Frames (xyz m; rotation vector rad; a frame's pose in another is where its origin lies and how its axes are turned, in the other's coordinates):
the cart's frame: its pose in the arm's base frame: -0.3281 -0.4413 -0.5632 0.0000 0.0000 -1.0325
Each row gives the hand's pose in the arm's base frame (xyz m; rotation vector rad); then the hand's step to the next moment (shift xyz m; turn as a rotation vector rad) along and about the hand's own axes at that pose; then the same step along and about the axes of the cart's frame.
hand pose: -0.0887 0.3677 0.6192 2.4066 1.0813 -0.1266
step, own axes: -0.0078 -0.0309 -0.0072 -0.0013 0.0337 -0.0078
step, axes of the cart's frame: -0.0279 -0.0165 -0.0039 0.0255 0.0111 0.0207
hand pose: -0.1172 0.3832 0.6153 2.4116 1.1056 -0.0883
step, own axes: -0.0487 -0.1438 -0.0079 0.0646 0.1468 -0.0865
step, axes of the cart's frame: -0.1137 -0.0935 -0.0382 0.0689 0.1200 0.1186
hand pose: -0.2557 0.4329 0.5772 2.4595 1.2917 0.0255
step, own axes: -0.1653 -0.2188 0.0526 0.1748 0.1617 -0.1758
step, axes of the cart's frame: -0.1031 -0.2414 -0.0951 0.0070 0.2265 0.1904
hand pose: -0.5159 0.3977 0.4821 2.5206 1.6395 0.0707
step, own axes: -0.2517 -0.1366 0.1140 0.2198 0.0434 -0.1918
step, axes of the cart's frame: 0.0493 -0.2782 -0.1232 -0.1165 0.1946 0.1885
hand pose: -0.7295 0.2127 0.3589 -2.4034 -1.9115 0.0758
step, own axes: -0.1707 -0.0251 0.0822 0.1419 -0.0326 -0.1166
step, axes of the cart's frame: 0.1006 -0.1411 -0.0806 -0.1175 0.0817 0.1196
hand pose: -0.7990 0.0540 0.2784 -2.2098 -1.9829 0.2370
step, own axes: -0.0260 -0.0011 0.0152 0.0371 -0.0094 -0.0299
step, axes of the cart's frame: 0.0182 -0.0193 -0.0143 -0.0313 0.0206 0.0309
